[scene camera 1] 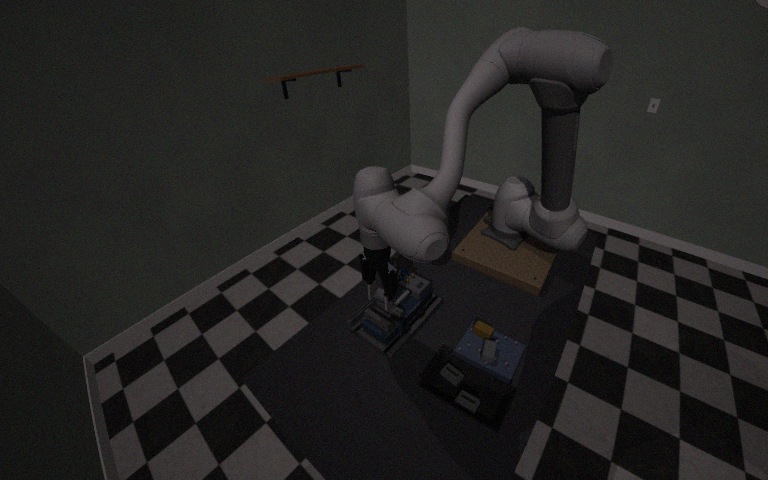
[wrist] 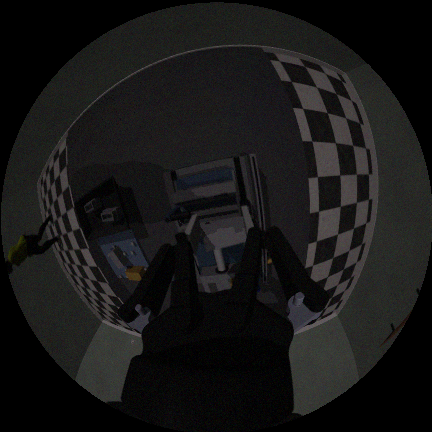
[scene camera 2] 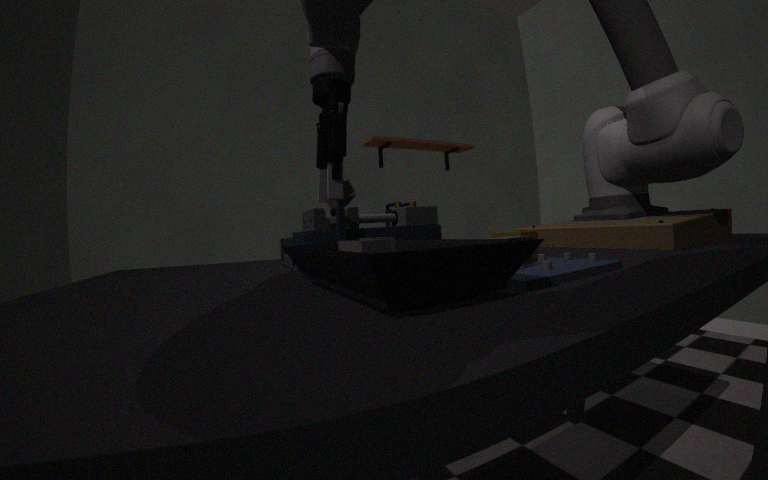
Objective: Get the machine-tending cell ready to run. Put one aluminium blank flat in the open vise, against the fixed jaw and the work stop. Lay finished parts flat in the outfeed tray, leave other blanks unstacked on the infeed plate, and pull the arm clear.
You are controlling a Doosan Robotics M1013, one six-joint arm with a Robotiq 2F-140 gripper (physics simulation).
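Seen in the pictures: gripper, fingertip midpoint: (scene camera 1: 380, 302) (wrist: 220, 218) (scene camera 2: 329, 200); arm's base at its link origin: (scene camera 1: 507, 233) (scene camera 2: 620, 217).
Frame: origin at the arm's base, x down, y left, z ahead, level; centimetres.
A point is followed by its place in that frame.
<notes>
My gripper (scene camera 1: 378, 297) {x -5.4, y -2.2, z 71.4 cm} (scene camera 2: 331, 189) {x -5.4, y -2.2, z 71.4 cm} (wrist: 220, 218) {x -5.4, y -2.2, z 71.4 cm} is shut on a grey aluminium blank (scene camera 2: 340, 191) (wrist: 223, 232) {x -7.7, y -2.7, z 70.2 cm}, held above the vise (scene camera 1: 380, 321) {x -3.4, y 2.6, z 75.2 cm} (scene camera 2: 417, 215) {x -1.8, y 1.4, z 55.7 cm} (wrist: 205, 192) {x -3.6, y 0.1, z 74.8 cm}. In scene camera 2 a gap shows between the blank and the jaws; its exact tilt is hard to tell. A dark blue post (scene camera 2: 340, 221) {x -1.2, y 7.5, z 70.5 cm} (wrist: 177, 214) {x -3.4, y 4.9, z 71.2 cm}, perhaps the work stop, stands at the vise's side. Another blank (scene camera 1: 489, 350) {x 2.1, y 30.2, z 55.1 cm} (wrist: 119, 256) {x 3.1, y 28.2, z 55.3 cm} lies on the blue infeed plate (scene camera 1: 501, 370) {x 5.2, y 36.2, z 56.1 cm} (scene camera 2: 566, 269) {x 5.2, y 37.5, z 52.3 cm}. Two finished parts (scene camera 1: 451, 373) {x 1.3, y 27.7, z 69.6 cm} (scene camera 1: 467, 400) {x 1.3, y 36.0, z 72.3 cm} lie apart in the black outfeed tray (scene camera 1: 495, 412) {x 4.8, y 42.7, z 67.8 cm} (scene camera 2: 453, 271) {x 3.4, y 44.2, z 67.3 cm}.
A yellow block (scene camera 1: 483, 329) {x 1.7, y 24.1, z 50.4 cm} (scene camera 2: 521, 233) {x 1.8, y 27.1, z 50.4 cm} (wrist: 135, 273) {x 1.7, y 22.4, z 51.1 cm} sits at the infeed plate's edge, and small pegs stand on the plate. The arm's base is on a wooden board (scene camera 1: 498, 260) {x 1.4, y 7.6, z 18.1 cm} (scene camera 2: 611, 234) {x 3.3, y 16.3, z 22.0 cm}. A yellow-clad figure (wrist: 18, 250) shows at the wrist view's left edge.
</notes>
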